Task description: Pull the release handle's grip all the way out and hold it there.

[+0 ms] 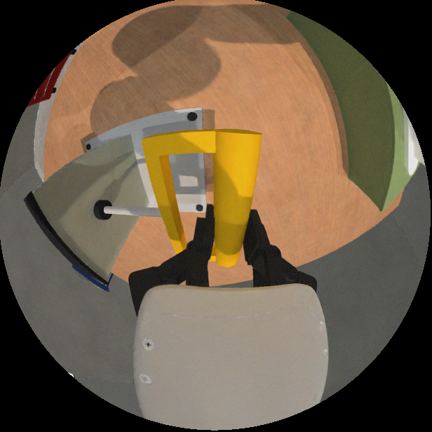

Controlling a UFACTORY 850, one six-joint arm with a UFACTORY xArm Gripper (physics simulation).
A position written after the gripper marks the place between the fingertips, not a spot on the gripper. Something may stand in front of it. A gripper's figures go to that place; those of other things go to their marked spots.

Labels:
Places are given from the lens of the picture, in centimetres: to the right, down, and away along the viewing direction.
gripper [228, 218]: 1, 0, 12
light grey base plate [190, 118]: -3, -12, 13

